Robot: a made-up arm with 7 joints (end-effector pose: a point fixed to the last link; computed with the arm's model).
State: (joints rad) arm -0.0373 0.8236 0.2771 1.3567 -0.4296 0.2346 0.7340
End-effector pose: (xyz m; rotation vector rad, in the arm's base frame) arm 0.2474 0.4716 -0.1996 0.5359 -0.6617 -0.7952
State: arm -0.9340 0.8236 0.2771 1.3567 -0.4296 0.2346 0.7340
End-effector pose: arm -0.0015 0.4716 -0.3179 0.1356 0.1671 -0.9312
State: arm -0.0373 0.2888 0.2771 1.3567 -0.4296 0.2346 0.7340
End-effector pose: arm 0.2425 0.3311 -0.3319 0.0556 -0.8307 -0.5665
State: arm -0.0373 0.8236 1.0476 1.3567 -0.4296 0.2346 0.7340
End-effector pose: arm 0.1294 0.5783 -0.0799 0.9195 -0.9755 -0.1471
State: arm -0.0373 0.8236 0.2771 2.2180 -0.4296 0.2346 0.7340
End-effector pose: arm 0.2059 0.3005 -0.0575 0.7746 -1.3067 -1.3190
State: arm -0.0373 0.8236 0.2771 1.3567 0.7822 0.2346 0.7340
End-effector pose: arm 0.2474 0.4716 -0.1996 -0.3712 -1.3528 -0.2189
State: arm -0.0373 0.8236 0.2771 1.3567 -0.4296 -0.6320 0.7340
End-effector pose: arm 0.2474 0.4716 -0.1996 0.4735 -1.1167 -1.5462
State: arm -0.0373 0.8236 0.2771 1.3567 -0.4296 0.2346 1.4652
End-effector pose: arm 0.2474 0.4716 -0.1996 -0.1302 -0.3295 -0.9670
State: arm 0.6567 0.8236 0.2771 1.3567 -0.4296 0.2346 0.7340
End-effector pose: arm 0.3179 0.4716 0.0049 0.8212 -1.2977 -0.5998
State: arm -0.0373 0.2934 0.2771 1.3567 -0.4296 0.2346 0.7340
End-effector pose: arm 0.2425 0.3326 -0.3311 0.0597 -0.8294 -0.5686
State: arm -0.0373 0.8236 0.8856 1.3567 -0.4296 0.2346 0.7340
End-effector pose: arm 0.1640 0.5617 -0.0991 0.8440 -0.9157 -0.2896
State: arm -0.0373 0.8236 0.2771 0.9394 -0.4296 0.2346 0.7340
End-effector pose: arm 0.2002 0.5382 -0.2767 0.4104 -0.3573 -0.5368
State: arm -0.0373 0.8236 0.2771 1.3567 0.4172 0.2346 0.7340
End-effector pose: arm 0.2474 0.4716 -0.1996 -0.0903 -1.1689 -0.4102
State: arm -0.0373 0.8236 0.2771 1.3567 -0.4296 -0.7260 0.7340
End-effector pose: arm 0.2474 0.4716 -0.1996 0.4616 -1.1649 -1.6282
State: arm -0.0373 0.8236 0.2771 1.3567 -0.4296 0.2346 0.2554
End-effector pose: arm 0.2474 0.4716 -0.1996 0.9693 -0.8574 -0.6351
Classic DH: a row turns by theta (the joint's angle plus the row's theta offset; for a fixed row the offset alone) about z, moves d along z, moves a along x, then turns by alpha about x. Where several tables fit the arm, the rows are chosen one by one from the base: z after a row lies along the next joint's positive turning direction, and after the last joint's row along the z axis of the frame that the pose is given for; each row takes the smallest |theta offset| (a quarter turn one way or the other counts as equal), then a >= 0, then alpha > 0; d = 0 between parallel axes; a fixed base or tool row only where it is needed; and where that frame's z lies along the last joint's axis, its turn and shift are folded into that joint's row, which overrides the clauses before.
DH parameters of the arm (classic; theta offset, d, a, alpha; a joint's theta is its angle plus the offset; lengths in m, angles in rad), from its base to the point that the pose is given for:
base (fixed): 0 0 0 1.5708
joint 1: 1.5708 -0.1597 0 1.5708
joint 2: 1.5708 0 0 1.5708
joint 3: 1.5708 -0.3005 0 1.5708
joint 4: 0 0 0 -1.5708
joint 5: 0 -0.271 0 -1.5708
joint 6: -1.5708 0 0 1.5708
joint 7: 1.5708 0 0 1.5708
tool (fixed): -1.5708 0 0 0

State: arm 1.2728 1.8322 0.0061 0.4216 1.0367 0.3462 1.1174
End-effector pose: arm -0.1034 0.6887 0.1478 0.2432 -2.2294 0.2143
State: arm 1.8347 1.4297 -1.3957 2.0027 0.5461 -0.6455 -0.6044
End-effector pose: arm 0.2458 0.3108 0.1108 0.3560 -2.9672 -0.7211
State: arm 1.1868 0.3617 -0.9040 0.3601 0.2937 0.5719 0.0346
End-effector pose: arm 0.5273 0.2856 -0.1493 0.5716 -0.7732 -0.3243
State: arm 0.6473 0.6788 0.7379 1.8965 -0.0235 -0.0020 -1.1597
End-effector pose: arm 0.1865 0.4284 0.0683 -1.3494 1.9676 -1.6083
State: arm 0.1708 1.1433 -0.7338 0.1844 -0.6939 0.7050 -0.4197
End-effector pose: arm 0.0815 0.6618 -0.2552 1.8225 0.8772 -1.1440
